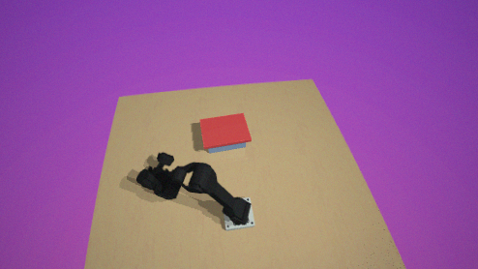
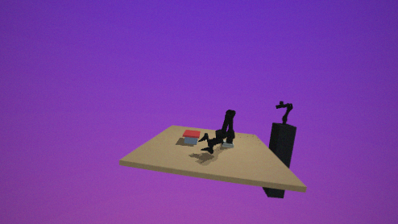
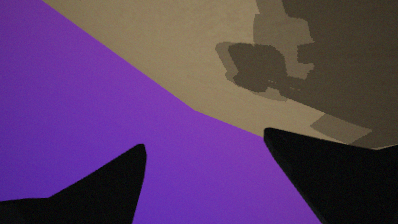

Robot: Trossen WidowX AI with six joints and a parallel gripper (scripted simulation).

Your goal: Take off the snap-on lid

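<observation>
My gripper tip is now 10 cm short of the lid, 35 cm to the left of it and 1 cm below it. Round my gripper tip: grey-blue storage box (10 cm ahead, 35 cm to the right, 4 cm below).
</observation>
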